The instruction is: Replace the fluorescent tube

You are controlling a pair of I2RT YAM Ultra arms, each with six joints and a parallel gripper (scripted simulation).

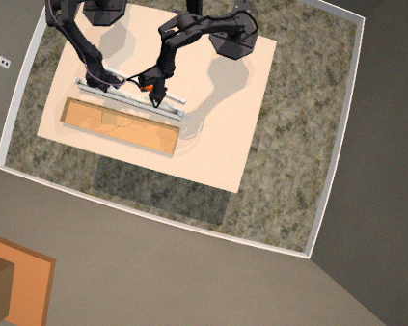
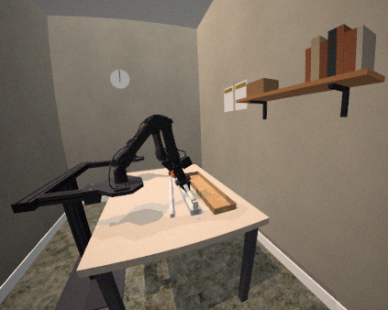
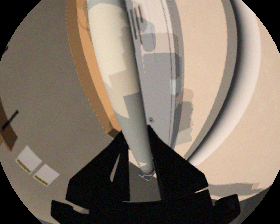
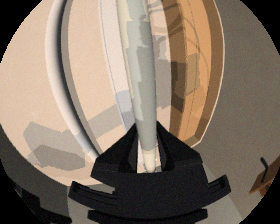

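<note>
Right now my right hand is 120 mm to the right of the old fluorescent tube and 10 mm short of it. From my right hand the other things lie so: carton (160 mm ahead, 100 mm to the left, 50 mm below); then light fixture (120 mm to the left, 10 mm below, 10 mm ahead); then LED tube (120 mm to the left, 100 mm behind, 50 mm below).
</note>
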